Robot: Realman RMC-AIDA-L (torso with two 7-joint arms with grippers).
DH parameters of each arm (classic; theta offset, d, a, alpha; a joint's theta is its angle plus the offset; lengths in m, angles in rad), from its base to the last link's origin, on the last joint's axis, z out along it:
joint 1: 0 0.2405 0 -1.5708
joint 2: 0 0 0 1.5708
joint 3: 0 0.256 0 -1.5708
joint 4: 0 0 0 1.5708
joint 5: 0 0.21 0 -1.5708
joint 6: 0 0 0 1.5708
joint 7: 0 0.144 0 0
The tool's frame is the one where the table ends.
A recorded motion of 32 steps. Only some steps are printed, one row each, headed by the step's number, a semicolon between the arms.
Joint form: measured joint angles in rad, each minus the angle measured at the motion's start. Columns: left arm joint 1, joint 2, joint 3, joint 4, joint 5, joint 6, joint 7; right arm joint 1, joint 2, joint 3, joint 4, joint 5, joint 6, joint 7.
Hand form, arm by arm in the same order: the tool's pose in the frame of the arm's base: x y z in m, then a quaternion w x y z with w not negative. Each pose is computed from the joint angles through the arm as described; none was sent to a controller.
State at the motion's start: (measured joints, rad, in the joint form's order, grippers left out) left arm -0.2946 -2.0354 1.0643 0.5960 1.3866 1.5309 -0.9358; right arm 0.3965 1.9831 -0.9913 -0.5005 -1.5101 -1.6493 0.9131
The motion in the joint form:
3: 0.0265 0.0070 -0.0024 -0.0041 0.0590 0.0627 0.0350; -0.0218 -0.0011 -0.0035 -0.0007 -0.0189 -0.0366 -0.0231
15: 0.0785 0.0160 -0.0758 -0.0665 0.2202 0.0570 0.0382; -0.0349 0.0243 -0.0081 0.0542 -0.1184 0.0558 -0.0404
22: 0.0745 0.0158 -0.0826 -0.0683 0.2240 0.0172 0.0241; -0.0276 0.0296 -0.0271 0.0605 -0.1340 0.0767 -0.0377
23: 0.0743 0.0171 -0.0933 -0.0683 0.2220 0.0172 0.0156; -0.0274 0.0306 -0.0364 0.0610 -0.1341 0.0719 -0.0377
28: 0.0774 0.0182 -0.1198 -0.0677 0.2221 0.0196 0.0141; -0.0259 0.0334 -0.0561 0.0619 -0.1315 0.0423 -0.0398
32: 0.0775 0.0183 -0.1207 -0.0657 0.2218 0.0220 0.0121; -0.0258 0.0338 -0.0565 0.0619 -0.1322 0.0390 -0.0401
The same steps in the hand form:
3: -0.2865 0.2688 0.0011 0.20486 -0.91849 -0.07419 -0.33001; 0.2773 0.2812 0.0107 0.15889 -0.92740 0.04466 0.33569
15: -0.3228 0.2377 -0.0079 0.18880 -0.93236 -0.13140 -0.27892; 0.2959 0.2685 -0.0176 0.14731 -0.94290 0.08609 0.28607
22: -0.3270 0.2423 -0.0083 0.20071 -0.93150 -0.14428 -0.26686; 0.2959 0.2680 -0.0247 0.13706 -0.94771 0.08818 0.27437
23: -0.3278 0.2435 -0.0060 0.20529 -0.92911 -0.14910 -0.26902; 0.2949 0.2665 -0.0262 0.13097 -0.94855 0.08670 0.27493
28: -0.3300 0.2443 -0.0015 0.21696 -0.92492 -0.15311 -0.27205; 0.2902 0.2620 -0.0288 0.11244 -0.94896 0.07937 0.28378
32: -0.3297 0.2445 -0.0010 0.21676 -0.92473 -0.15283 -0.27300; 0.2897 0.2615 -0.0289 0.11085 -0.94892 0.07868 0.28474

